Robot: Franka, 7 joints.
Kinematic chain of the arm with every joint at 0, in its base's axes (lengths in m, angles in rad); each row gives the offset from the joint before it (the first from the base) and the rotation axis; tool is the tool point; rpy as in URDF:
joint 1: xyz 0 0 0.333 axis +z
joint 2: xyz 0 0 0 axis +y
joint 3: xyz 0 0 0.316 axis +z
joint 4: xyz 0.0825 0 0 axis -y
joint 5: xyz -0.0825 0 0.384 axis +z
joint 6: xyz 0 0 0 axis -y
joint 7: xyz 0.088 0 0 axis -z
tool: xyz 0 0 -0.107 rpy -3.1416 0 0
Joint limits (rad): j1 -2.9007..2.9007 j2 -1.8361..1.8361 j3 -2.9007..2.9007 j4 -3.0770..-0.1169 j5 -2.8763..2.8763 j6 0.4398..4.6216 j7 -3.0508..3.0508
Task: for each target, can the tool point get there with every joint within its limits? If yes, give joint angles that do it. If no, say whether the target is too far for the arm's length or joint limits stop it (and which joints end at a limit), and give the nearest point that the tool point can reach.
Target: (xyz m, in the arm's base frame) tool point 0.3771 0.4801 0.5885
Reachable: yes | joints 1.6700 0.3675 -0.6952 -1.4801 -1.2392 1.2903 -2.4835
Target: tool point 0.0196 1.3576 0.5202
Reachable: no: too far | nearest point 0.0123 0.8498 0.4502 | short by 0.513 m
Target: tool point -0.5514 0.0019 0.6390
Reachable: yes | joints 2.3601 -0.1774 0.6415 -2.0808 -0.4800 3.2660 -0.4088
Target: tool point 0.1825 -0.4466 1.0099
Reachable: yes | joints -0.6680 0.7728 -1.9468 -0.7119 0.8296 3.2451 -2.0479
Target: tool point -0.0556 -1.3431 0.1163
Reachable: no: too far | nearest point -0.0350 -0.8462 0.1965 | short by 0.504 m
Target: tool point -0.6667 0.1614 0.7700
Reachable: yes | joints -0.5025 -1.0608 -1.8296 -0.4408 -1.1064 3.4240 1.8285
